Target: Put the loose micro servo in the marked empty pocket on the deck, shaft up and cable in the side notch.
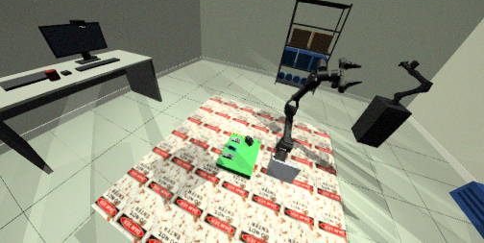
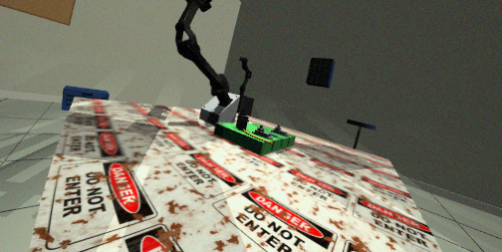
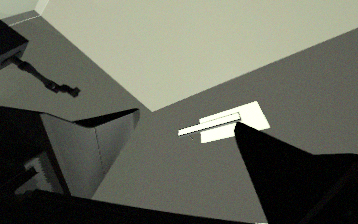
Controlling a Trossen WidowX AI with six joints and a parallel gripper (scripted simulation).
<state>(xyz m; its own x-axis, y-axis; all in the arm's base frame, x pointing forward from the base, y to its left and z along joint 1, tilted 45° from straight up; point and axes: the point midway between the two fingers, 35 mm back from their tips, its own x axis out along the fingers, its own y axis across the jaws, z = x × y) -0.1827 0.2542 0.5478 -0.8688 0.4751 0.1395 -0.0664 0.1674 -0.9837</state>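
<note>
The green deck is 680 mm below my gripper tip, 460 mm ahead of it and 180 mm to the left of it.
</note>
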